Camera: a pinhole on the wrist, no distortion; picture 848 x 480 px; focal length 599.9 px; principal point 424.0 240.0 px. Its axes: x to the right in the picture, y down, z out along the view. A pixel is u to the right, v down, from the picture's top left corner.
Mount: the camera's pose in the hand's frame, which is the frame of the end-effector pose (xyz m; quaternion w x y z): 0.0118 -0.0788 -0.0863 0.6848 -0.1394 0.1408 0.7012
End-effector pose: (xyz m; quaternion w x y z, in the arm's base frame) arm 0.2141 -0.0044 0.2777 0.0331 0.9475 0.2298 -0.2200
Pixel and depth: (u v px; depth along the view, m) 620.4 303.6 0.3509
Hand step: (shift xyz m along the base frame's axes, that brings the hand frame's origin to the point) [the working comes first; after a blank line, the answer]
In the camera's frame: 0.1149 0.0372 0.3509

-0.0274 -0.1887 -0.1673
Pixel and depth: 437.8 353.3 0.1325
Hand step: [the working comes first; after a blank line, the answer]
In the camera's frame: 0.0030 0.0250 0.1325

-0.0361 0.0109 -0.0245
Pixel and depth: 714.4 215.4 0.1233
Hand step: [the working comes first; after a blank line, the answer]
In the camera's frame: 0.0597 -0.0051 0.1233

0.0213 -0.0159 -0.0112
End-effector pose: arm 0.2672 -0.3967 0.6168 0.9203 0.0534 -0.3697 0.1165
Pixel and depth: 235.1 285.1 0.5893
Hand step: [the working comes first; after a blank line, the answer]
In the camera's frame: -0.1856 0.0443 0.5893

-0.3687 -0.1239 0.3606
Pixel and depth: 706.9 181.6 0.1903
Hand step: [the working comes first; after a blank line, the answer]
In the camera's frame: 0.0897 -0.0185 0.1903

-0.0366 0.0705 0.0592
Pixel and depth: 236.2 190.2 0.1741
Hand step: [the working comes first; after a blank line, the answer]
In the camera's frame: -0.0545 -0.0145 0.1741

-0.0292 -0.0719 0.0866
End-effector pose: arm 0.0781 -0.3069 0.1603 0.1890 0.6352 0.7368 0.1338
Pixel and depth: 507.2 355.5 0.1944
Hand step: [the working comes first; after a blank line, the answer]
In the camera's frame: 0.0270 0.0374 0.1944

0.0586 -0.0267 -0.0618
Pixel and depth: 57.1 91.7 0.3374
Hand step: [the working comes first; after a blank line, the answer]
In the camera's frame: -0.2064 -0.0834 0.3374

0.0040 0.0633 -0.3418
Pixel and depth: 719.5 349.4 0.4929
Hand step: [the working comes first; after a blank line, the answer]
In the camera's frame: 0.2428 0.0899 0.4929

0.4293 -0.0431 -0.0894
